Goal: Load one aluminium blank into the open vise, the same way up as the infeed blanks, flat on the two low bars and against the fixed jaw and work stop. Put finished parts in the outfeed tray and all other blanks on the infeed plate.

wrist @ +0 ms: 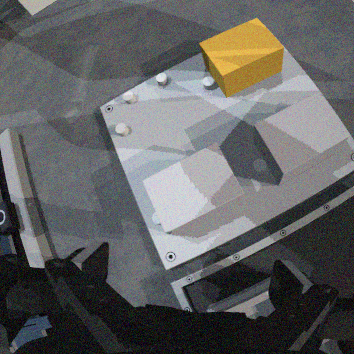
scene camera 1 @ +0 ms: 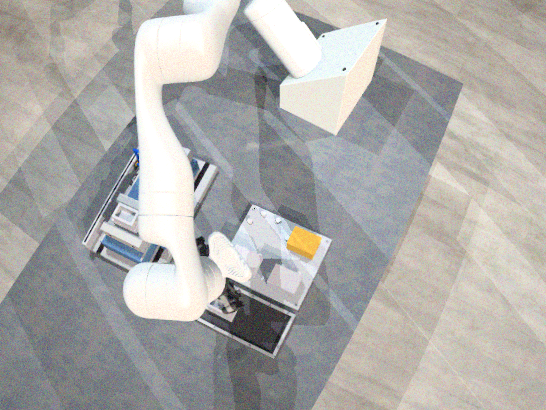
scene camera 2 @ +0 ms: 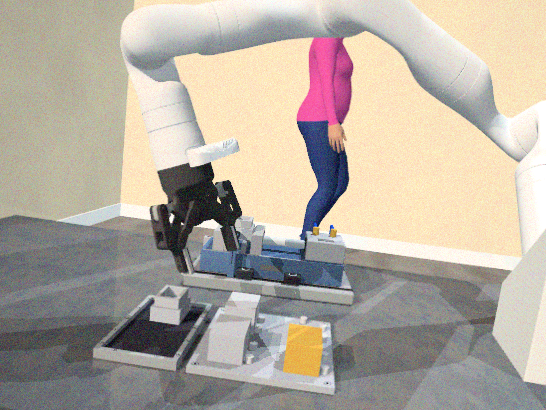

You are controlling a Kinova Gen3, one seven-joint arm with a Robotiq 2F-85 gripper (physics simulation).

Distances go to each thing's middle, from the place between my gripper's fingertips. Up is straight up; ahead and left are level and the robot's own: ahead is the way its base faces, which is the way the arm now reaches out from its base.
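Looking at the dark outfeed tray (scene camera 2: 137, 339), I find my hand 8 cm above it, 5 cm short of it and 6 cm to the right of it. The infeed plate (scene camera 2: 267, 369) is 8 cm below my hand, and it sits 6 cm to the left of my hand and 9 cm behind. As for the brass blank (scene camera 2: 303, 354), that is 6 cm below my hand, 14 cm behind it and 11 cm to the left of it.
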